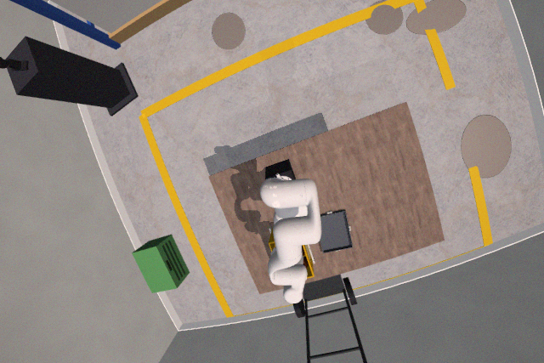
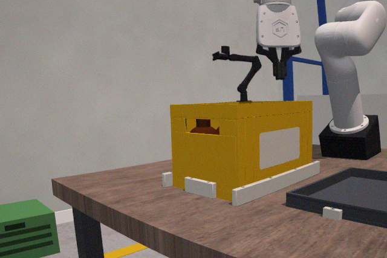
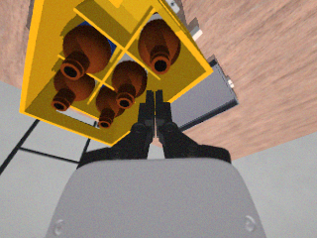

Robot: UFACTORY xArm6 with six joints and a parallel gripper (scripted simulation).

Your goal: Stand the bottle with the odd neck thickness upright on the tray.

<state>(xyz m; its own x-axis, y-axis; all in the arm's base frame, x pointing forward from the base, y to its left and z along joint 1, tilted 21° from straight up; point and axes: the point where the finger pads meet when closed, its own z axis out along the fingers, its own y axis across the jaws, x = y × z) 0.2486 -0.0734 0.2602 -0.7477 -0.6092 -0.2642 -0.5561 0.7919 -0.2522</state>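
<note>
Right now my hand is 16 cm above the yellow crate, 7 cm short of it and 5 cm to the left of it. From my hand the other things lie so: dark tray 23 cm below, 22 cm to the left, 10 cm ahead.
</note>
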